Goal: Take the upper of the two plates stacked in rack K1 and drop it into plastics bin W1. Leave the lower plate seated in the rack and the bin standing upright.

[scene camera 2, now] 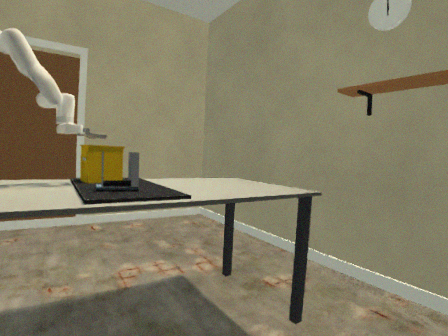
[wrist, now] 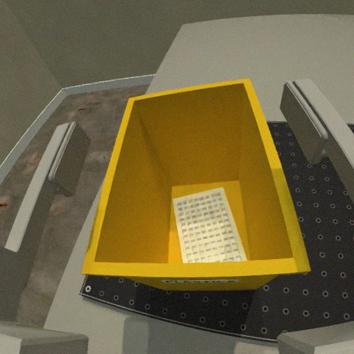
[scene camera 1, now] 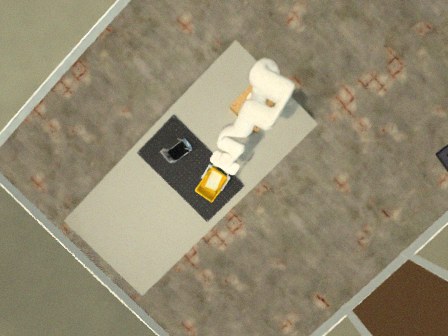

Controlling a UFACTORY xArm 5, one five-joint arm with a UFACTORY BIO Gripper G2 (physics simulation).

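Frame: origin at the arm's base, x left, y ahead, z down, level; millimetres.
Seen in the pictures: hand at its tool point: (scene camera 2: 96,136) (scene camera 1: 213,181).
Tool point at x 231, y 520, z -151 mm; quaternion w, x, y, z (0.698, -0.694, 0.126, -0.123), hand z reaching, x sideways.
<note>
Offsets run from my tool point to a thing's middle. Level surfaces: height alone.
The white well plate {dx +11, dy +25, dz +215 mm} (scene camera 1: 214,181) (wrist: 209,225) is low inside yellow plastics bin W1 {dx +13, dy +29, dz +134 mm} (scene camera 1: 204,192) (scene camera 2: 113,165) (wrist: 192,268); the bin's near rim hides its near edge, and I cannot tell if it rests on the bin floor. The bin stands upright. My gripper (scene camera 2: 102,135) (wrist: 187,140) is open and empty above the bin, one finger at each side of its mouth in the wrist view. Rack K1 {dx -299, dy +78, dz +147 mm} (scene camera 1: 167,155) (scene camera 2: 133,169) stands upright with a black plate {dx -299, dy +88, dz +197 mm} (scene camera 1: 177,150) (scene camera 2: 116,183) low in it.
The bin and rack stand apart on a black perforated mat (scene camera 1: 154,151) (scene camera 2: 165,196) (wrist: 320,235) on the pale table {dz +237 mm} (scene camera 1: 120,225) (scene camera 2: 250,186) (wrist: 240,45). The rack's grey posts rise from the mat. A brown wall shelf (scene camera 2: 400,84) is at the right in scene camera 2.
</note>
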